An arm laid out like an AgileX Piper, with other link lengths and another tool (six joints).
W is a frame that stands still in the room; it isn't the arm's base.
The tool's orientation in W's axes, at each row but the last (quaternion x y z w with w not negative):
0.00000, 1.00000, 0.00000, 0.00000
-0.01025, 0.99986, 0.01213, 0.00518
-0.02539, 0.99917, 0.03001, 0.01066
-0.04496, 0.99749, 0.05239, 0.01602
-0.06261, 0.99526, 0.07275, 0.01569
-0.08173, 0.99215, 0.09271, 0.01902
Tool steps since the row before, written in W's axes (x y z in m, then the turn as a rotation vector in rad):
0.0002, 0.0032, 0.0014, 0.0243, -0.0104, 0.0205
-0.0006, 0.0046, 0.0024, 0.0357, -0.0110, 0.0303
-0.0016, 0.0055, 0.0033, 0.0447, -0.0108, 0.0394
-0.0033, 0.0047, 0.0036, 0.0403, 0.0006, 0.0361
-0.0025, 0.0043, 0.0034, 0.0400, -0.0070, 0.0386
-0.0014, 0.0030, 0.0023, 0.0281, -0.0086, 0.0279
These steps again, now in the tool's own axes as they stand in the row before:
-0.0002, 0.0032, -0.0014, -0.0243, -0.0104, -0.0205
0.0005, 0.0047, -0.0023, -0.0358, -0.0110, -0.0302
0.0012, 0.0058, -0.0030, -0.0450, -0.0107, -0.0391
0.0027, 0.0053, -0.0032, -0.0415, 0.0006, -0.0347
0.0018, 0.0050, -0.0028, -0.0404, -0.0064, -0.0383
0.0008, 0.0036, -0.0017, -0.0278, -0.0079, -0.0284

